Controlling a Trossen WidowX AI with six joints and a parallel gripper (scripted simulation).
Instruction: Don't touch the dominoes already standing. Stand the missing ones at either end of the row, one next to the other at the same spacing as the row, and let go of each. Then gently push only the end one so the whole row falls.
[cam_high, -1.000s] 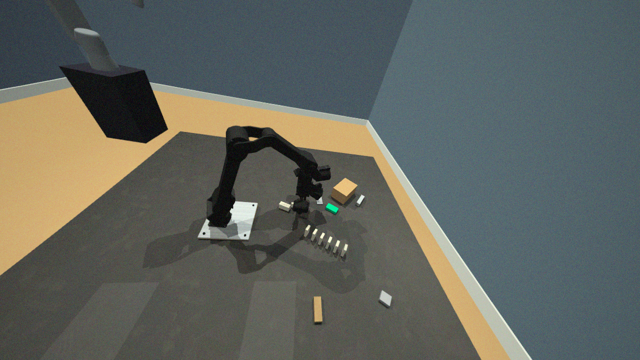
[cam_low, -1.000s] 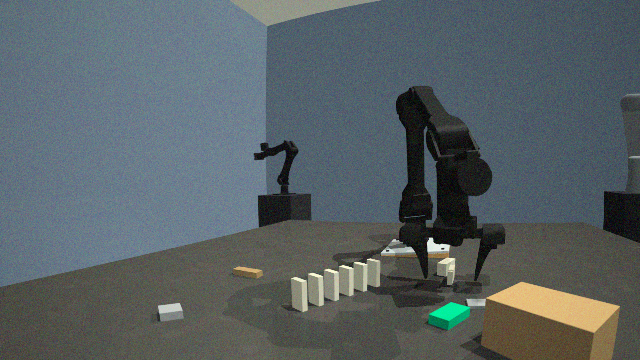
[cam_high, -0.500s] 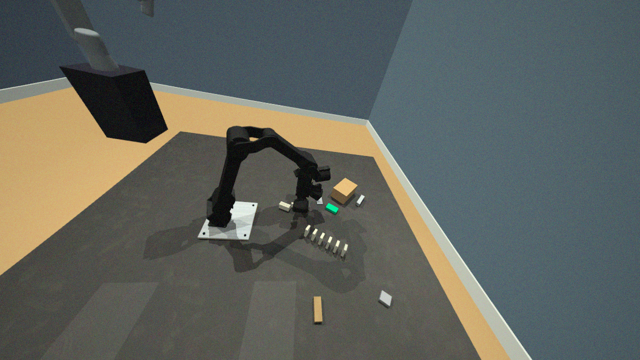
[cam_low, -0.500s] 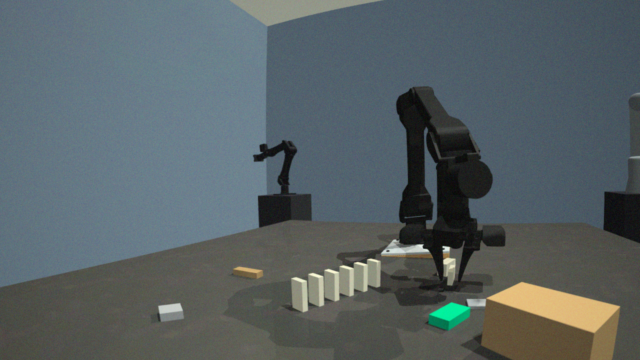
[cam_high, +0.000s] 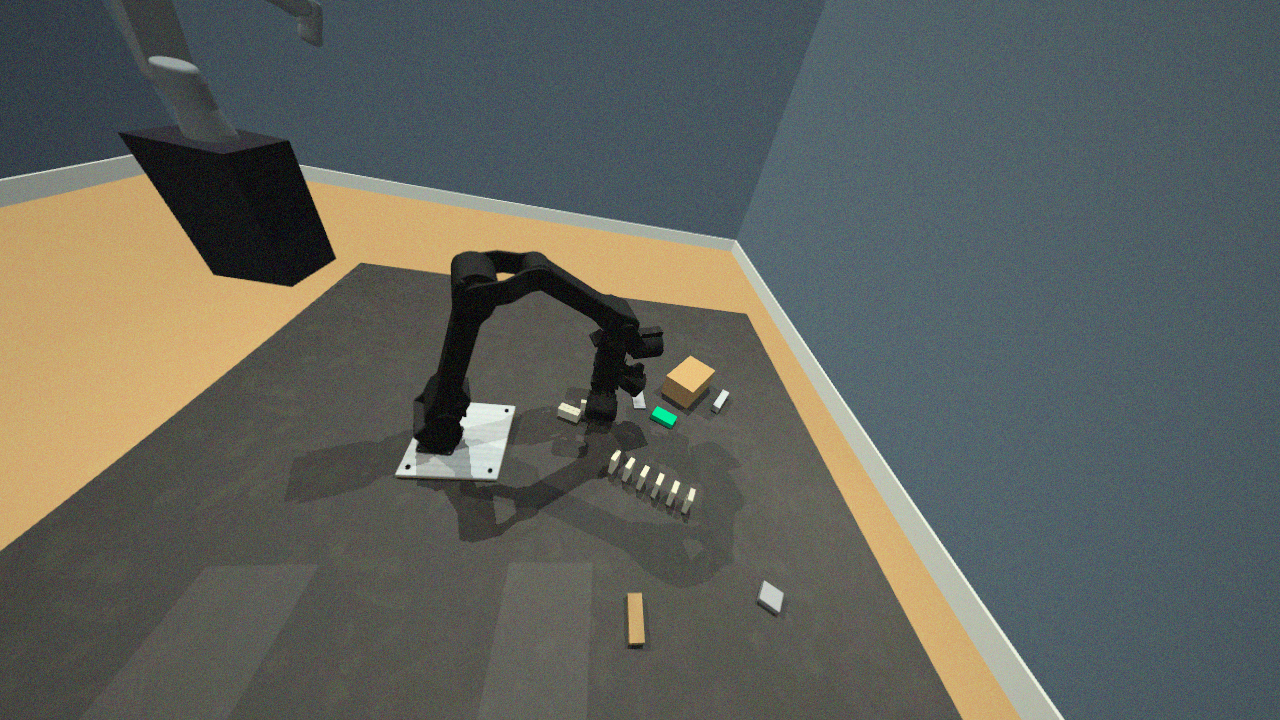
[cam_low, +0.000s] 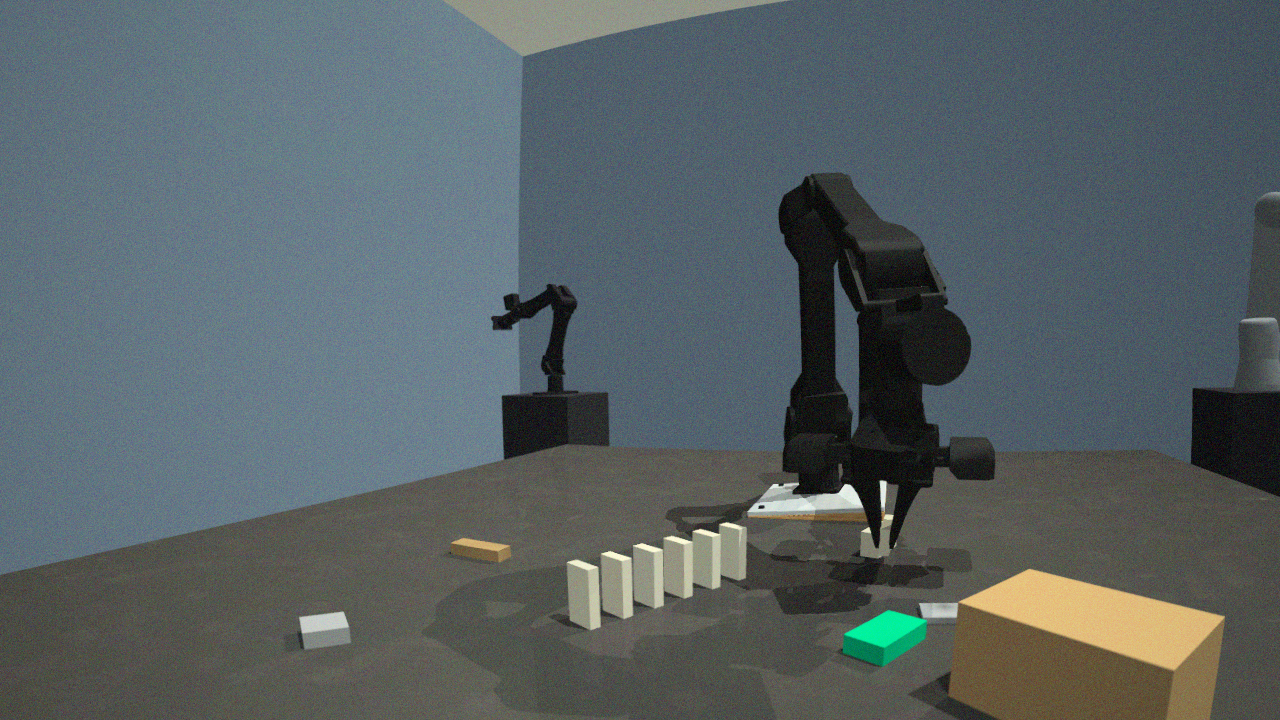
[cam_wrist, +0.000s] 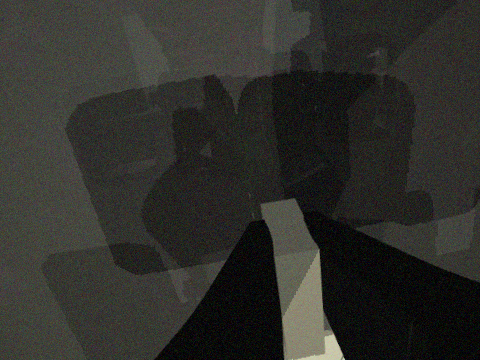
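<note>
The flat grey strip is 90 mm ahead of my gripper tip, 100 mm to the left of it and 20 mm below it. Round my gripper tip: green block: 160 mm ahead, 20 mm to the left, 20 mm below; tan box: 230 mm ahead, 130 mm to the left, 10 mm above; tan bar: 90 mm ahead, 390 mm to the right, 20 mm below.
</note>
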